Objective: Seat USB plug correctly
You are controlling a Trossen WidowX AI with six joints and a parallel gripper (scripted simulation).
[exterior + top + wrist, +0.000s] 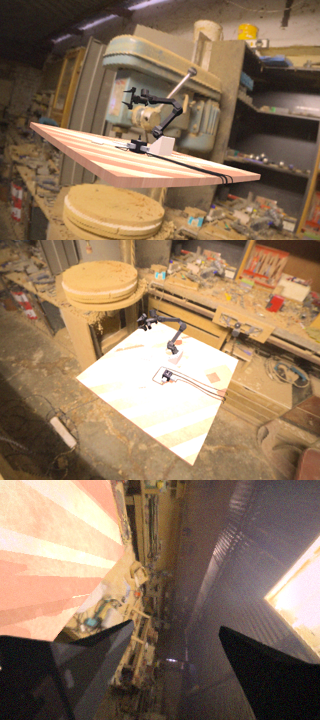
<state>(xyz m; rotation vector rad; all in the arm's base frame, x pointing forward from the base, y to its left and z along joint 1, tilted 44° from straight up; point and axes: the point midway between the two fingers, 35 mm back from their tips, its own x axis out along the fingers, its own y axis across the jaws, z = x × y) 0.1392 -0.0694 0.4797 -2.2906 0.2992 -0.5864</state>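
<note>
Right now the dark USB plug is 12 cm ahead of my gripper tip, 47 cm to the left of it and 28 cm below it. Also, from my gripper tip: pale flat piece 33 cm ahead, 32 cm to the left, 36 cm below.
</note>
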